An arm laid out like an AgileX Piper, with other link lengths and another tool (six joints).
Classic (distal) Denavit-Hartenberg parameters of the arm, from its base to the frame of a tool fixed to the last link. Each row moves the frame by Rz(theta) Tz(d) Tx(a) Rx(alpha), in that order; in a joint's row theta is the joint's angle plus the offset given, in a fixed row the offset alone. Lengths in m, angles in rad.
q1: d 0.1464  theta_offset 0  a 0  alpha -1.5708
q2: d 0  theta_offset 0.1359  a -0.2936  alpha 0
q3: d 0  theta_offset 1.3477  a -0.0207  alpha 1.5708
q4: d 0.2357  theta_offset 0  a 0  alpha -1.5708
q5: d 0  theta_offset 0  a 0  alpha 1.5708
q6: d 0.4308  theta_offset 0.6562  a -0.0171  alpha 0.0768
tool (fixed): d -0.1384  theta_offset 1.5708  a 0  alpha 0
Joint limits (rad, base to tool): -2.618..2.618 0..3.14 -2.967..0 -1.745..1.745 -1.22..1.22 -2.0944..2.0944
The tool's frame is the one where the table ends.
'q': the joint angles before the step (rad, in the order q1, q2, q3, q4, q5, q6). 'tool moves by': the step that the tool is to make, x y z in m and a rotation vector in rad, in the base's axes. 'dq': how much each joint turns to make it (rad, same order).
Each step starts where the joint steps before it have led.
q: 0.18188 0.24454 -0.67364 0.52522 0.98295 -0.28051
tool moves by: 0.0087 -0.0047 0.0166 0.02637 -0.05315 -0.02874
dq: 0.00047 -0.00018 0.00005 -0.00054 -0.06602 0.00052
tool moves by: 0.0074 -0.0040 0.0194 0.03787 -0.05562 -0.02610
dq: -0.00059 0.00024 -0.00022 0.01140 -0.07113 -0.00057
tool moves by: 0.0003 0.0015 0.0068 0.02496 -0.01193 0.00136
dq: -0.00038 -0.00011 -0.00002 0.02052 -0.01873 -0.00028
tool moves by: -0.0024 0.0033 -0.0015 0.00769 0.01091 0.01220
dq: 0.00002 -0.00014 0.00025 0.01434 0.01094 -0.00005
